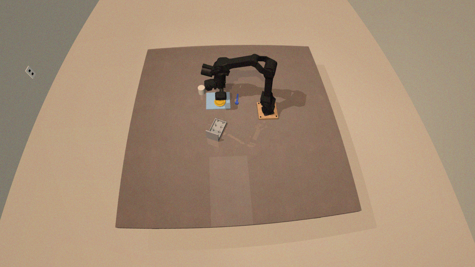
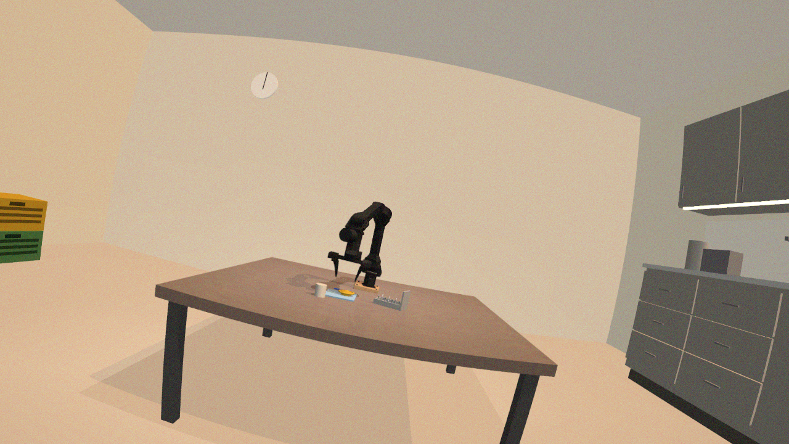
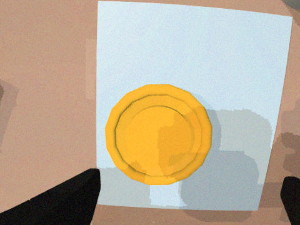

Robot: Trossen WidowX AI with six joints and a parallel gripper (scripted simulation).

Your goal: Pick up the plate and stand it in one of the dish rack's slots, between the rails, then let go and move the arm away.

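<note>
The yellow plate lies 1 cm to the left of my gripper tip and 6 cm below it. From my gripper tip the other things lie so: grey dish rack 7 cm ahead, 20 cm to the left, 5 cm below; then white cup 10 cm ahead, 10 cm to the right, 5 cm below; then blue spoon 11 cm behind, 2 cm to the left, 7 cm below.
</note>
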